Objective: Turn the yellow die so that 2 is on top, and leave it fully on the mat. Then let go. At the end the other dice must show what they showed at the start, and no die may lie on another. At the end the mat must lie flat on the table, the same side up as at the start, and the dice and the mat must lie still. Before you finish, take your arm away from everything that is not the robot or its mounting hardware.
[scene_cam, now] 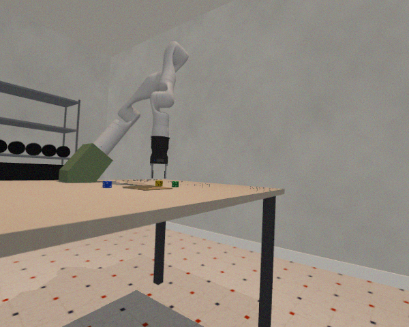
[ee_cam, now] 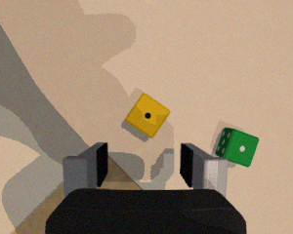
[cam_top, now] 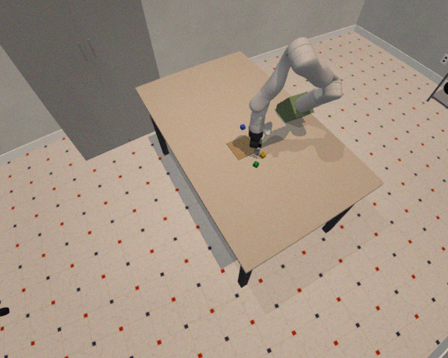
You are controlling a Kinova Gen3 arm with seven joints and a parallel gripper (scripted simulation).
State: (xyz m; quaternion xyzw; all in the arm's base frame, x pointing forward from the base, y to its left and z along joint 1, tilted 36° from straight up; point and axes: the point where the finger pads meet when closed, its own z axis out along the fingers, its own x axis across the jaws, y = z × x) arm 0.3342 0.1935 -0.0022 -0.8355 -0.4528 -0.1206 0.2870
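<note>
My gripper is now 2 cm past the yellow die, 2 cm to the right of it and 4 cm above it. From my hand the other things lie so: blue die 22 cm to the right, 4 cm below; then brown mat 6 cm ahead, 8 cm to the right, 5 cm below; then green die 4 cm ahead, 7 cm to the left, 4 cm below.
</note>
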